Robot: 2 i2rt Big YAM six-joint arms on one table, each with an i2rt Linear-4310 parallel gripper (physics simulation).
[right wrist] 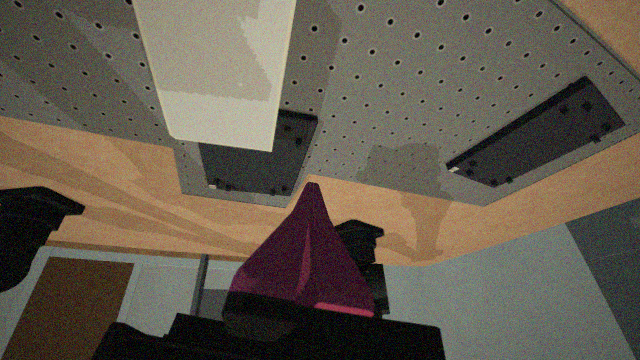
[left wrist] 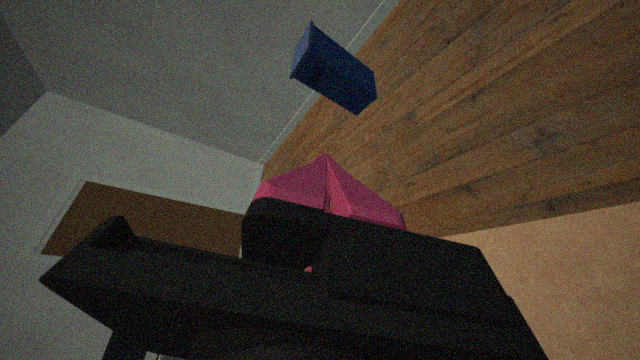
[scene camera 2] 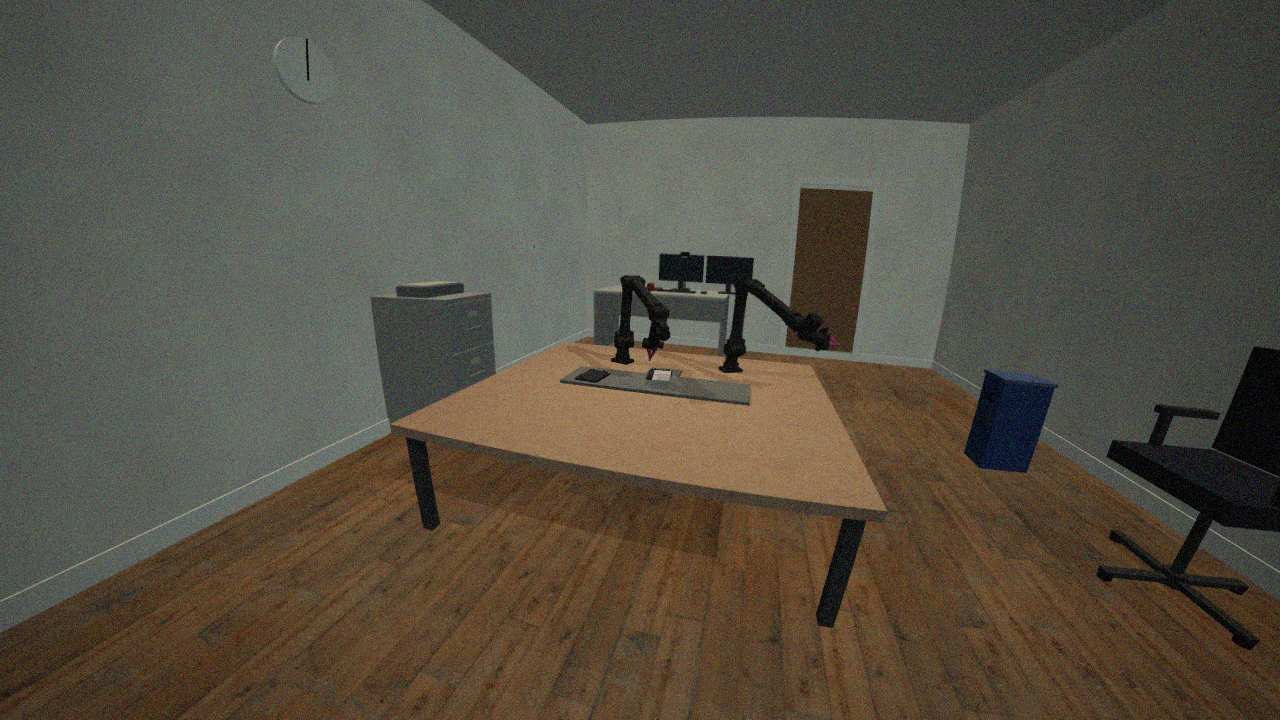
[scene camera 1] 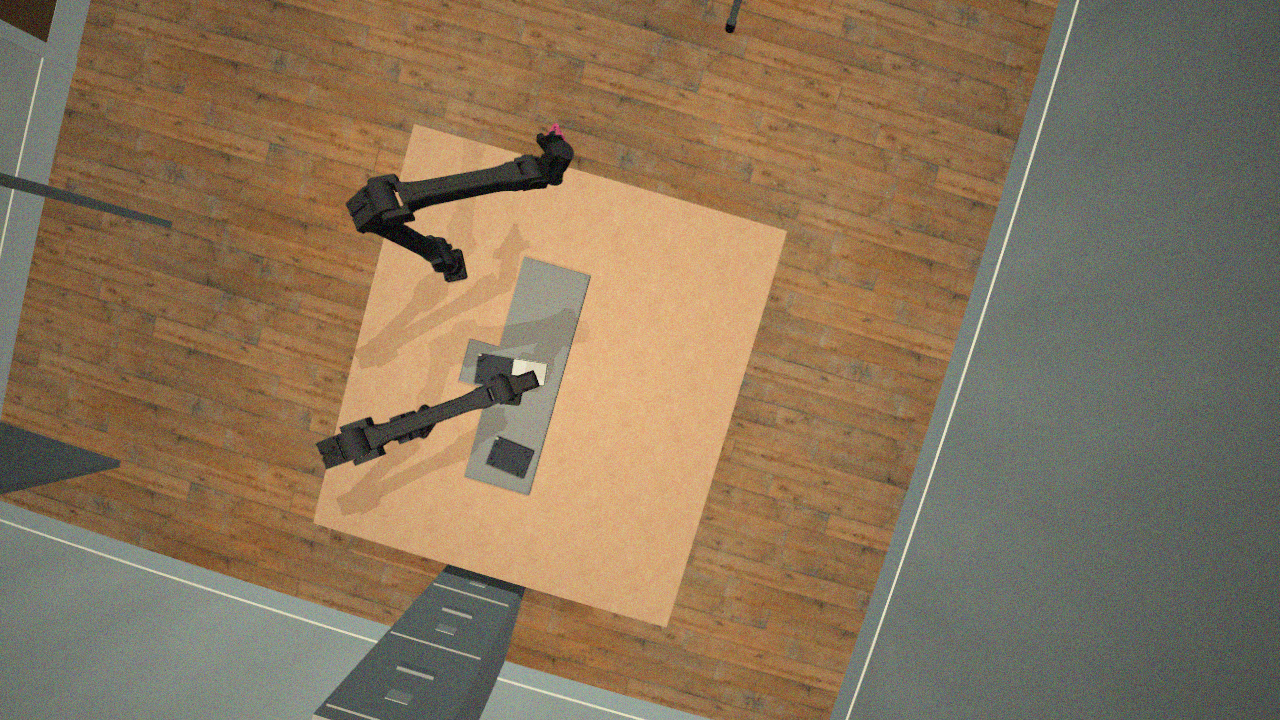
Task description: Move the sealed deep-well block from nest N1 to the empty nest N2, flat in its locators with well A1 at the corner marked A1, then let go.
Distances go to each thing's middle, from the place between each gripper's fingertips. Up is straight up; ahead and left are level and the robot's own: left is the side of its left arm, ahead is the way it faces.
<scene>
Now: the deep-well block (right wrist: 219, 78) 820 mm to the right of my left hand and 240 mm below it.
I see my right gripper 1 cm short of the deep-well block, 7 cm to the right of it and 9 cm above it.
</scene>
